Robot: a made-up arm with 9 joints. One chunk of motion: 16 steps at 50 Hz.
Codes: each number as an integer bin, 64 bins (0 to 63) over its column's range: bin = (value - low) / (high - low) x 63, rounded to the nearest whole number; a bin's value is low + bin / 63 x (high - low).
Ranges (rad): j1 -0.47..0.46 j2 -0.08..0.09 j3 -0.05..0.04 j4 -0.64..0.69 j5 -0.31..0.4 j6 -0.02..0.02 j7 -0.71..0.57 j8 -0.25..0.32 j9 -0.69..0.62
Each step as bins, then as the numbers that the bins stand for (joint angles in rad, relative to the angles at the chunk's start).
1 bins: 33 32 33 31 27 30 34 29 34
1 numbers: 0.0171 0.0063 -0.0029 0.0144 -0.0057 -0.0010 -0.0192 0.0124 0.0170
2 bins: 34 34 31 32 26 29 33 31 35
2 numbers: 0.0319 0.0117 -0.0057 0.0356 -0.0170 -0.0016 -0.0395 0.0305 0.0378
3 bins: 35 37 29 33 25 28 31 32 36
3 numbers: 0.0467 0.0198 -0.0086 0.0567 -0.0283 -0.0022 -0.0802 0.0395 0.0586
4 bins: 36 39 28 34 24 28 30 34 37
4 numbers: 0.0614 0.0252 -0.0100 0.0778 -0.0395 -0.0022 -0.1005 0.0576 0.0794
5 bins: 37 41 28 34 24 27 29 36 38
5 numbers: 0.0762 0.0306 -0.0100 0.0778 -0.0395 -0.0029 -0.1208 0.0757 0.1002
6 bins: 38 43 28 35 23 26 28 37 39
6 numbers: 0.0910 0.0360 -0.0100 0.0989 -0.0508 -0.0035 -0.1411 0.0848 0.1210
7 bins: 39 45 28 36 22 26 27 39 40
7 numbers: 0.1057 0.0414 -0.0100 0.1200 -0.0621 -0.0035 -0.1614 0.1029 0.1417
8 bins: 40 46 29 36 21 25 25 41 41
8 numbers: 0.1205 0.0441 -0.0086 0.1200 -0.0733 -0.0041 -0.2021 0.1210 0.1625
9 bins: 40 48 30 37 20 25 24 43 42
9 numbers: 0.1205 0.0495 -0.0071 0.1411 -0.0846 -0.0041 -0.2224 0.1390 0.1833
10 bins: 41 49 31 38 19 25 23 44 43
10 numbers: 0.1352 0.0522 -0.0057 0.1622 -0.0959 -0.0041 -0.2427 0.1481 0.2041
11 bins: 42 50 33 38 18 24 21 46 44
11 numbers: 0.1500 0.0549 -0.0029 0.1622 -0.1071 -0.0048 -0.2833 0.1662 0.2249
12 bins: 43 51 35 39 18 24 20 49 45
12 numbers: 0.1648 0.0576 0.0000 0.1833 -0.1071 -0.0048 -0.3037 0.1933 0.2457
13 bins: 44 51 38 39 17 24 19 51 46
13 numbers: 0.1795 0.0576 0.0043 0.1833 -0.1184 -0.0048 -0.3240 0.2114 0.2665
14 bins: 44 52 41 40 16 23 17 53 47
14 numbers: 0.1795 0.0603 0.0086 0.2044 -0.1297 -0.0054 -0.3646 0.2295 0.2873
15 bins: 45 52 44 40 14 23 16 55 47
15 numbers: 0.1943 0.0603 0.0129 0.2044 -0.1522 -0.0054 -0.3849 0.2476 0.2873
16 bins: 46 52 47 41 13 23 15 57 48
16 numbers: 0.2090 0.0603 0.0171 0.2256 -0.1635 -0.0054 -0.4052 0.2657 0.3081
